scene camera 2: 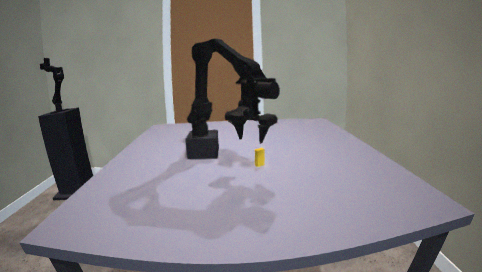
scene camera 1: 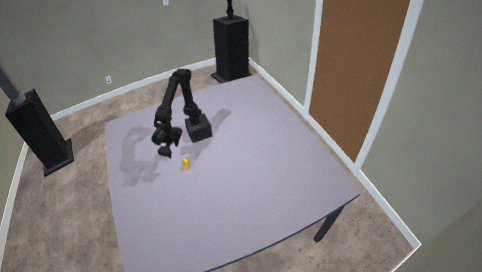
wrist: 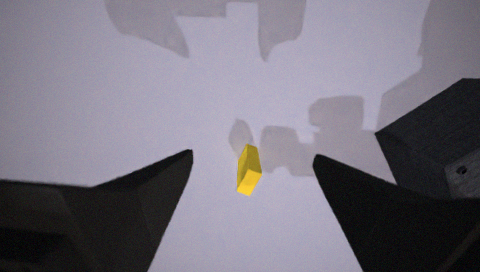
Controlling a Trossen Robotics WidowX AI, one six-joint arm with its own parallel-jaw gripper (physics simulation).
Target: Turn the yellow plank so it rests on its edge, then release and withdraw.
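The yellow plank (scene camera 1: 186, 163) (scene camera 2: 259, 157) (wrist: 248, 171) stands upright on the lilac table (scene camera 1: 250, 200) (scene camera 2: 325, 200) (wrist: 75, 100). In the scene camera 2 view it is taller than it is wide, with its broad face showing. Whether it rests on a long edge or a short end is hard to tell. My black gripper (scene camera 1: 173, 150) (scene camera 2: 251, 140) (wrist: 253, 158) is open, with its fingers wide apart, pointing down. It hangs above the table, higher than the plank and apart from it. In the wrist view the plank shows between the two fingertips, well clear of both.
The arm's black base block (scene camera 1: 198, 128) (scene camera 2: 202, 146) (wrist: 430, 135) sits on the table near the plank. Black pedestals (scene camera 1: 231, 50) (scene camera 2: 65, 150) stand off the table. Shadows of the arm lie across the tabletop. A brown door (scene camera 1: 360, 65) (scene camera 2: 220, 25) is in the wall behind.
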